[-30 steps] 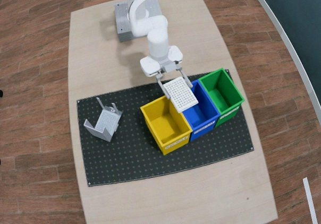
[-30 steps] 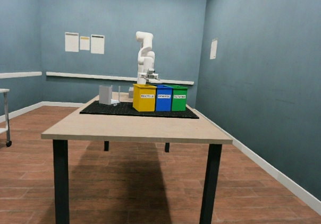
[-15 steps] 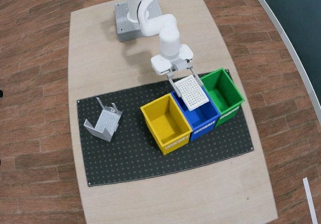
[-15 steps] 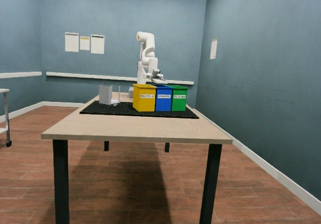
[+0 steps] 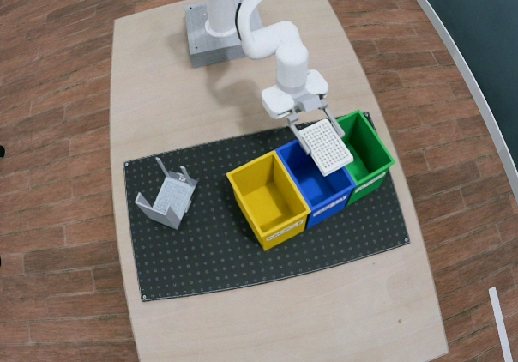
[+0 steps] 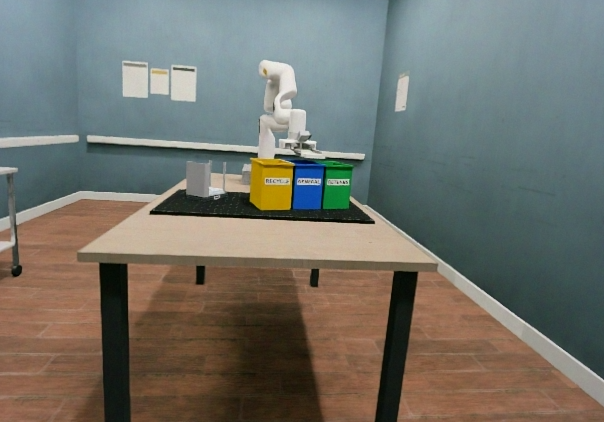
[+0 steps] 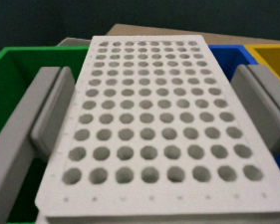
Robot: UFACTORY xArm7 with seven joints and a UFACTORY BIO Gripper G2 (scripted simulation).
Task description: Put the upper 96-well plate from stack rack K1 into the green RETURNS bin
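Now: the green returns bin 130 mm below my hand and 100 mm to the left of it. From my hand the other things lie so: yellow bin (140 mm to the right, 130 mm below, 120 mm ahead); then blue bin (130 mm below, 60 mm ahead, 20 mm to the right).
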